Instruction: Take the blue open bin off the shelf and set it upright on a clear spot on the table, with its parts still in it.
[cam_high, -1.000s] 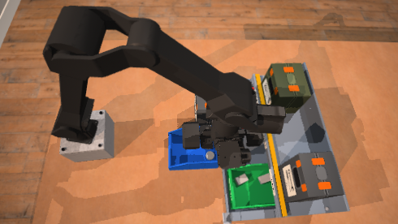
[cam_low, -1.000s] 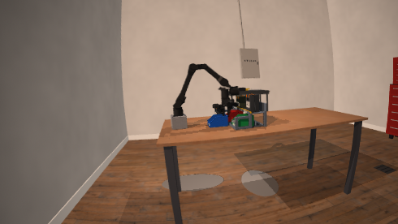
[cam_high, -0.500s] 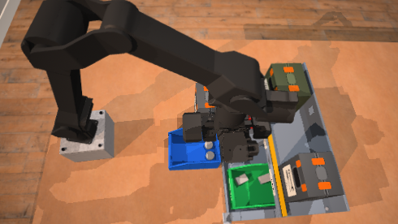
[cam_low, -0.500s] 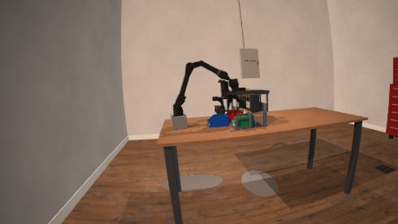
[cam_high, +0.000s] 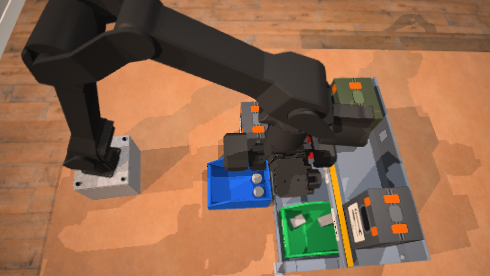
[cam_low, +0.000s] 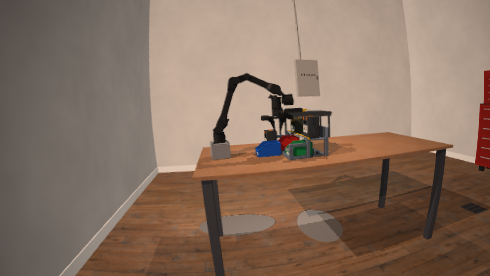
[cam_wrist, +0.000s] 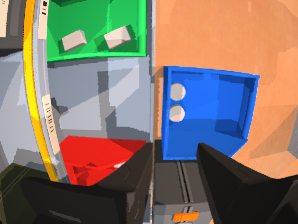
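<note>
The blue open bin is 6 cm behind my hand, 1 cm to the right of it and 13 cm below it. Also, from my hand: red bin: 7 cm ahead, 13 cm to the left, 12 cm below; then green bin: 11 cm ahead, 9 cm to the right, 12 cm below; then yellow rail: 12 cm ahead, 2 cm to the left, 6 cm below.
</note>
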